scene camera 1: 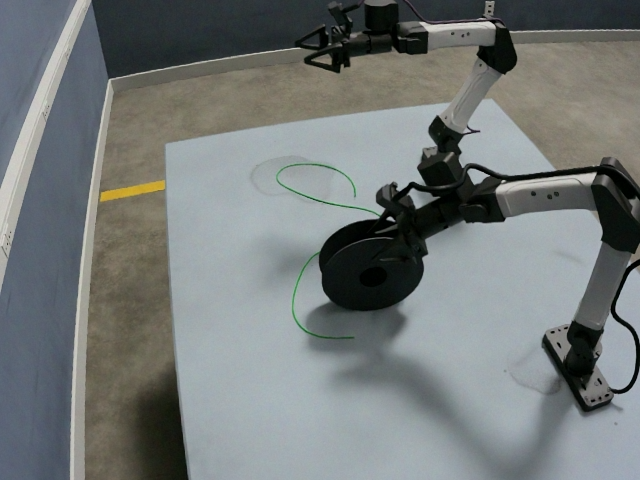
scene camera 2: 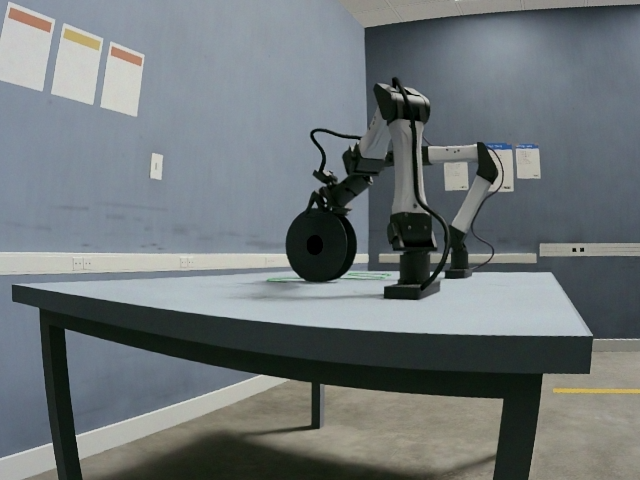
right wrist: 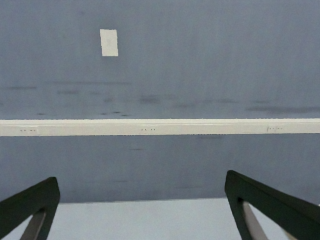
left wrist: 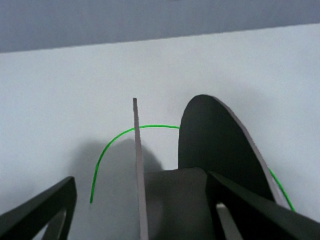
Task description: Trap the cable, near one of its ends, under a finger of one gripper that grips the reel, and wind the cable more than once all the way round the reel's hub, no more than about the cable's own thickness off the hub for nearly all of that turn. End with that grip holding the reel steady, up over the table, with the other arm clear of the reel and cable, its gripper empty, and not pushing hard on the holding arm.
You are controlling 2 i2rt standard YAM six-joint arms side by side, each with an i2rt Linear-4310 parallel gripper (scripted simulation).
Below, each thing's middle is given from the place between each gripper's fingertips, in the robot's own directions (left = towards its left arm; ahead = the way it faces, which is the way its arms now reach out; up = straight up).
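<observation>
My left gripper (scene camera 1: pixel 370 248) is 80 mm above the black reel (scene camera 1: pixel 349 279), 30 mm to the left of it and 10 mm past it.
Counted from my right hand (scene camera 1: pixel 299 52), the black reel is 310 mm below, 30 mm behind and 380 mm to the left. Going by its middle, the reel is nearer to my left gripper than to my right hand.
</observation>
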